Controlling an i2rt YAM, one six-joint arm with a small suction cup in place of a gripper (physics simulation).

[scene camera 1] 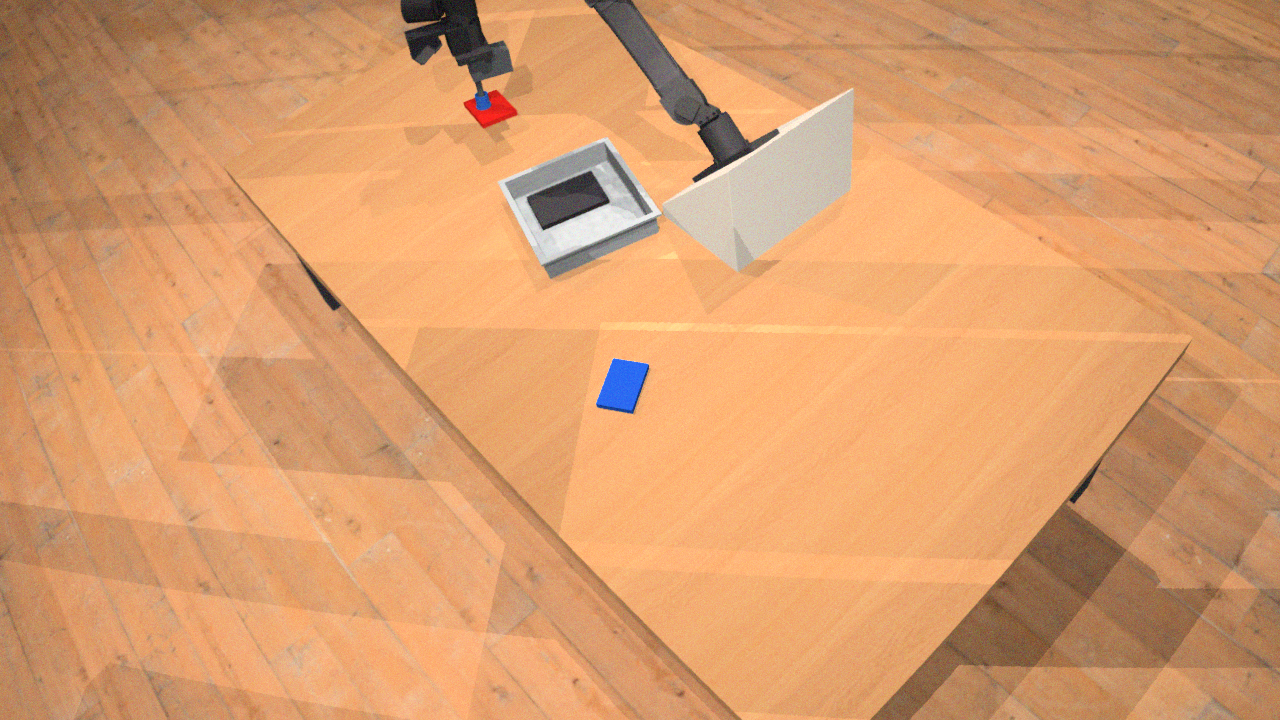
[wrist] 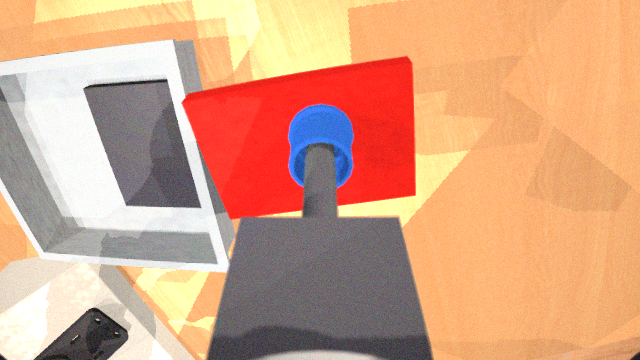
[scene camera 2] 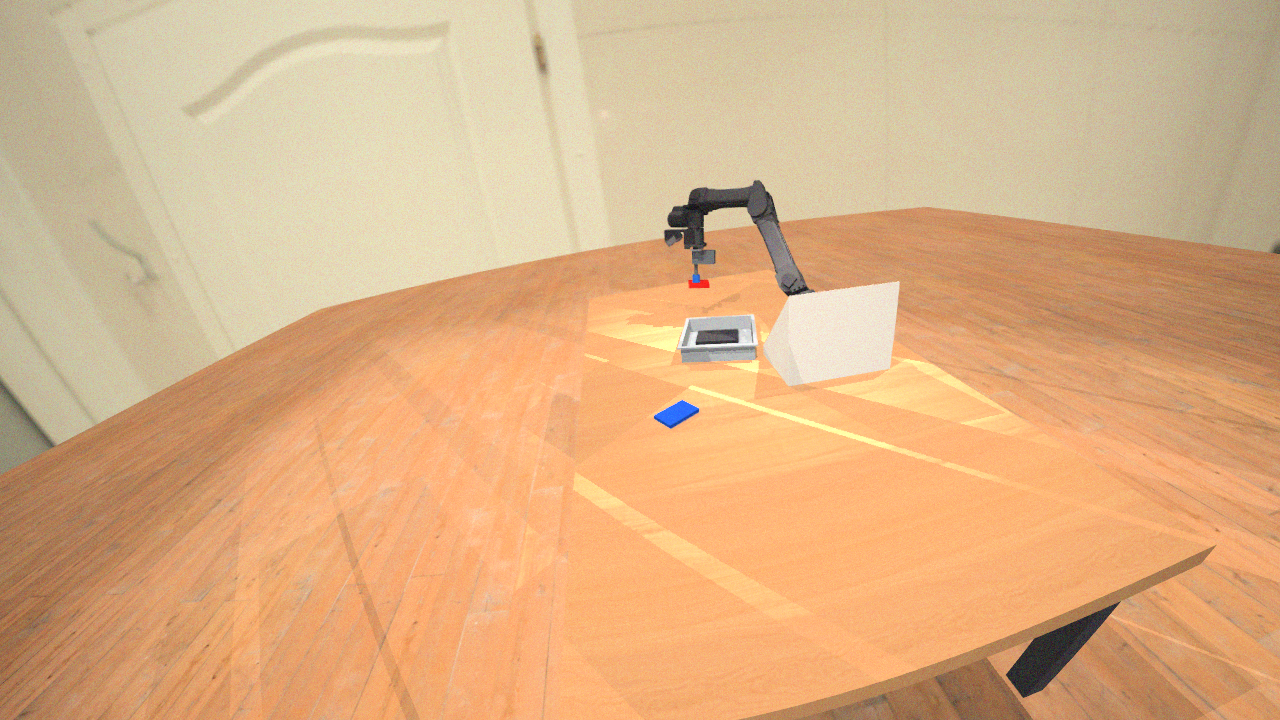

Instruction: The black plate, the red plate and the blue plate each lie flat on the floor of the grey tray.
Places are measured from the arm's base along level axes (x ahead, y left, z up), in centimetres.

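Pixels of known places: hand, tool point: (scene camera 1: 485, 110) (wrist: 320, 123) (scene camera 2: 696, 284); arm's base, link origin: (scene camera 1: 735, 158) (scene camera 2: 812, 320).
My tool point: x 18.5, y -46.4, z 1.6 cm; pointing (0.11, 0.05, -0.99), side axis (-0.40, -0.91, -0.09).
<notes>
For each thing: its top centre in the pictures, then the offset to it from my tool point. Level surfaces: height alone.
- red plate, top centre: (wrist: 305, 158) (scene camera 1: 488, 103) (scene camera 2: 698, 280) dx -0.7, dy +0.9, dz +1.7 cm
- grey tray, top centre: (wrist: 85, 178) (scene camera 1: 576, 196) (scene camera 2: 718, 329) dx +0.7, dy +24.6, dz -8.3 cm
- black plate, top centre: (wrist: 144, 151) (scene camera 1: 567, 197) (scene camera 2: 717, 335) dx -0.2, dy +20.0, dz -12.0 cm
- blue plate, top centre: (scene camera 1: 622, 383) (scene camera 2: 676, 411) dx +22.2, dy +57.9, dz -12.3 cm
- wooden table, surface height: dz -13.2 cm
The red plate (scene camera 1: 502, 109) (scene camera 2: 704, 284) (wrist: 240, 145) hangs about level under my blue suction cup (scene camera 1: 482, 101) (scene camera 2: 696, 278) (wrist: 321, 145), held up above the table beyond the tray. The grey tray (scene camera 1: 601, 248) (scene camera 2: 718, 354) (wrist: 131, 265) stands on the table. The black plate (scene camera 1: 565, 200) (scene camera 2: 716, 336) (wrist: 131, 145) lies flat on its floor, towards the side nearer the red plate. The blue plate (scene camera 1: 622, 385) (scene camera 2: 676, 413) lies flat on the table in front of the tray in the scene views. It does not show in the wrist view.
A white angled panel (scene camera 1: 792, 183) (scene camera 2: 844, 333) stands right of the tray, close to its corner, in front of the arm's base (scene camera 1: 723, 138). The wooden table (scene camera 1: 805, 447) (scene camera 2: 760, 519) has its long left edge beyond the tray and the blue plate in the first scene view.
</notes>
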